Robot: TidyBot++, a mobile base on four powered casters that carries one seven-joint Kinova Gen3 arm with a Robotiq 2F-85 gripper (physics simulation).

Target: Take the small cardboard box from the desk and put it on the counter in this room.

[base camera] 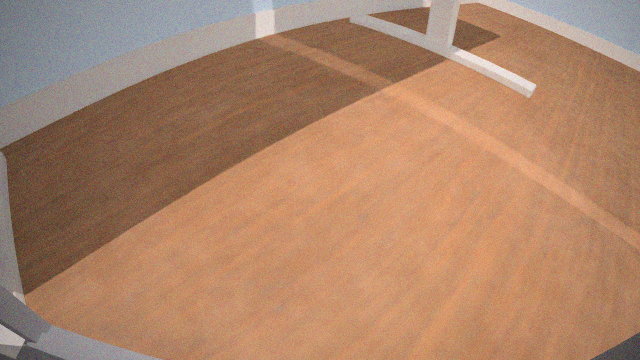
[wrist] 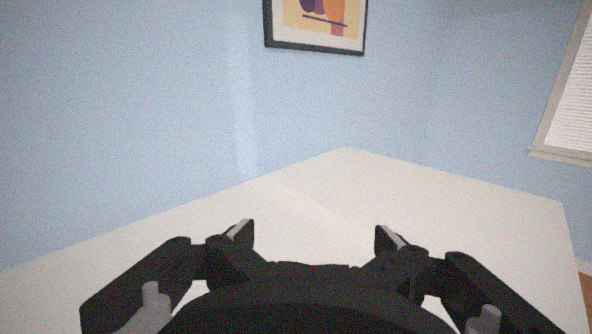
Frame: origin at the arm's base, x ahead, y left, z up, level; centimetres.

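Where they show: gripper, fingertip midpoint: point(wrist: 313, 235).
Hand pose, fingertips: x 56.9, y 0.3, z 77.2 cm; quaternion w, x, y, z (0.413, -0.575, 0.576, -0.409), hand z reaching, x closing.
After its pixels a point has its place.
My gripper point(wrist: 313, 235) {x 56.9, y 0.3, z 77.2 cm} is open, with its two dark fingers wide apart and no object between them. It is over the pale, flat top of the desk point(wrist: 440, 200) {x 100.3, y -35.4, z 55.3 cm} in the wrist view, whose far corner meets the blue walls. In the base camera view, a white upright leg of the desk point(base camera: 442, 25) {x 112.6, y -32.8, z -29.9 cm} stands on a long foot at the upper right. The small cardboard box does not show in either view. I cannot make out the counter in either view.
A framed picture point(wrist: 315, 46) {x 134.9, y 1.2, z 98.0 cm} hangs on the blue wall, and a window with blinds point(wrist: 572, 110) {x 193.6, y -165.7, z 70.3 cm} is at the right. A white upright panel point(base camera: 9, 240) {x 27.2, y 48.7, z -38.1 cm} stands at the left edge of the base view. A white baseboard point(base camera: 150, 62) {x 84.3, y 48.4, z -35.5 cm} runs along the wall.
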